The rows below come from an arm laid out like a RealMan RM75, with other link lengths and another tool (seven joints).
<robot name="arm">
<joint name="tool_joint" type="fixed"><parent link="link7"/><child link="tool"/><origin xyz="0.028 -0.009 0.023" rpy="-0.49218 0 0.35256"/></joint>
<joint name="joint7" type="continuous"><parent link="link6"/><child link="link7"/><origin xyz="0 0 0.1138" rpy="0 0 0"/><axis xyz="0 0 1"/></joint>
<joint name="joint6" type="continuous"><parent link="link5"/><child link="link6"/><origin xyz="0 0 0" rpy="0 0 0"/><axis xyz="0 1 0"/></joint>
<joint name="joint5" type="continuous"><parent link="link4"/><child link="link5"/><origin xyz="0 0 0.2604" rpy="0 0 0"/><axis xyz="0 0 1"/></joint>
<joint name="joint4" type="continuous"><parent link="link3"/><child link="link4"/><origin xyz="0 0 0" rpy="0 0 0"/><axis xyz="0 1 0"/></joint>
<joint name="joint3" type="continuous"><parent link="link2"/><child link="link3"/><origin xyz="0 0 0.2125" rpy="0 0 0"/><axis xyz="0 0 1"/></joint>
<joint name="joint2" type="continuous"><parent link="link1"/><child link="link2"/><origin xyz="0 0 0" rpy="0 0 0"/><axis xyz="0 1 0"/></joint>
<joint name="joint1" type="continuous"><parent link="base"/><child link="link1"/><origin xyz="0 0 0.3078" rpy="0 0 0"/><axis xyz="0 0 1"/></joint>
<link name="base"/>
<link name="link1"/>
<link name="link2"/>
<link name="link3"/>
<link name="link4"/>
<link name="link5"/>
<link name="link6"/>
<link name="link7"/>
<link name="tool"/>
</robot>
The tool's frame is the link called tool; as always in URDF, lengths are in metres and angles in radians. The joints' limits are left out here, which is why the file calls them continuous.
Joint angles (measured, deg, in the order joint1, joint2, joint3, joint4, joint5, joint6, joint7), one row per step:
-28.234 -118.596 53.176 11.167 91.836 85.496 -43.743
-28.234 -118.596 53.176 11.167 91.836 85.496 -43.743
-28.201 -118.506 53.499 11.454 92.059 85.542 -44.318
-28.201 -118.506 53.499 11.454 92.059 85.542 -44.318
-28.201 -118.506 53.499 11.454 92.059 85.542 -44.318
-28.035 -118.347 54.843 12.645 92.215 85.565 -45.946
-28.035 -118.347 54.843 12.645 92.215 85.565 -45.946
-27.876 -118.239 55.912 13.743 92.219 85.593 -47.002
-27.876 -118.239 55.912 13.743 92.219 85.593 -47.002
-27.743 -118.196 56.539 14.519 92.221 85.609 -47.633
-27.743 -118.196 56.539 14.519 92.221 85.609 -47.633
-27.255 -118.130 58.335 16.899 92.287 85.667 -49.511
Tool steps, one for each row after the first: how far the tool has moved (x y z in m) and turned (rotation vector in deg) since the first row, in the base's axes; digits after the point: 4 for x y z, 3 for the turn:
0.0000 0.0000 0.0000 0.000 0.000 0.000
-0.0002 0.0002 0.0004 -0.524 0.197 0.000
-0.0002 0.0002 0.0004 -0.524 0.197 0.000
-0.0002 0.0002 0.0004 -0.524 0.197 0.000
0.0003 0.0018 0.0016 -1.768 0.795 -0.153
0.0003 0.0018 0.0016 -1.768 0.795 -0.153
0.0012 0.0034 0.0031 -2.459 1.314 -0.496
0.0012 0.0034 0.0031 -2.459 1.314 -0.496
0.0019 0.0045 0.0041 -2.801 1.637 -0.743
0.0019 0.0045 0.0041 -2.801 1.637 -0.743
0.0042 0.0074 0.0068 -3.806 2.549 -1.437

